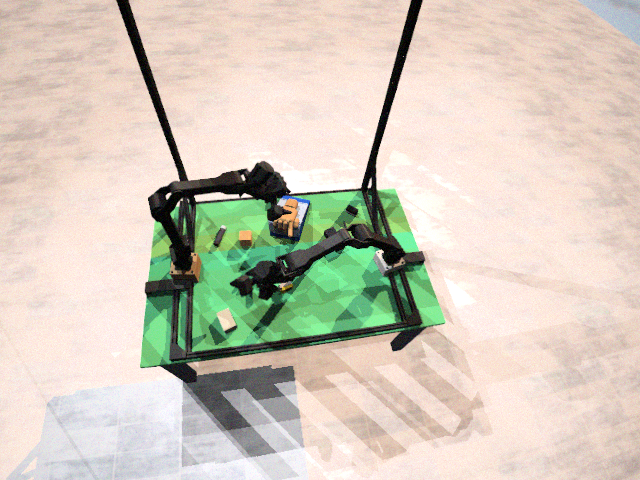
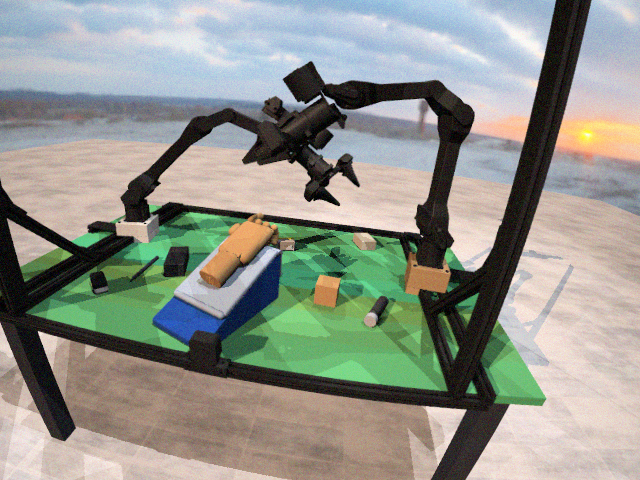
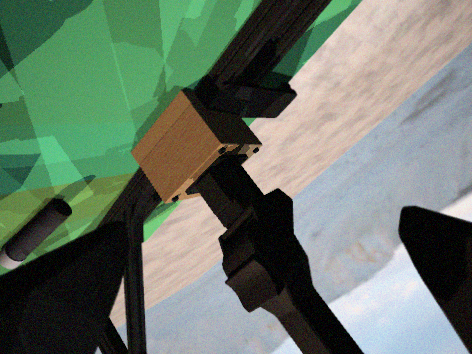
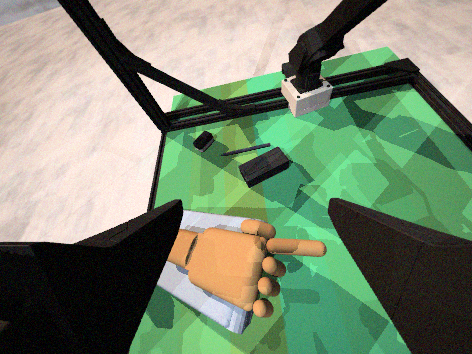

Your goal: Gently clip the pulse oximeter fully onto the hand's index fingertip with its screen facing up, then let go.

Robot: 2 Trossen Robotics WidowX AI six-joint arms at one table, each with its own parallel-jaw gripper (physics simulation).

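Frame: origin at the left arm's base, x ahead, y left, z up, level; millimetres.
Seen in the pictures: left gripper, fingertip midpoint: (image 2: 349, 195) (image 3: 264, 227); right gripper, fingertip midpoint: (image 1: 291, 202) (image 2: 251, 163) (image 4: 255, 205); left arm's base, origin of the base link: (image 1: 390, 257) (image 2: 137, 218) (image 4: 306, 83); right arm's base, origin of the base link: (image 1: 183, 263) (image 2: 429, 262) (image 3: 216, 172).
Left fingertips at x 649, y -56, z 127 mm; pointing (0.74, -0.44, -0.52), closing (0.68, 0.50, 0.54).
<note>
Offsets run from my left fingertips to a thing's top centre.
The tan model hand (image 1: 289, 221) (image 2: 242, 248) (image 4: 227, 263) lies palm down on a grey pad over a blue wedge (image 2: 247, 295) (image 1: 303, 220). Its index finger (image 4: 298, 247) points straight out and is bare. The pulse oximeter @(dx -177, dy +14, dz -154 mm) (image 1: 286, 287) (image 2: 287, 244), a small pale clip, lies on the green table beyond the fingertips. My right gripper (image 1: 276, 210) (image 2: 263, 132) (image 4: 255, 205) is open and empty, hanging above the hand. My left gripper (image 1: 249, 286) (image 2: 333, 186) is open and empty, held high near the oximeter.
A tan cube @(dx -85, dy -268, dz -136 mm) (image 1: 245, 236) (image 2: 327, 290), a dark cylinder @(dx +22, dy -328, dz -158 mm) (image 1: 219, 235) (image 2: 376, 310) and a beige block @(dx +87, dy +72, dz -156 mm) (image 1: 226, 319) (image 2: 364, 241) lie on the table. A black box @(dx -466, dy -136, dz -150 mm) (image 2: 176, 261) (image 4: 264, 166), a thin pen @(dx -546, dy -163, dz -176 mm) (image 4: 245, 149) and a small black item @(dx -617, dy -264, dz -153 mm) (image 4: 204, 140) lie near the left arm's white base (image 4: 306, 96).
</note>
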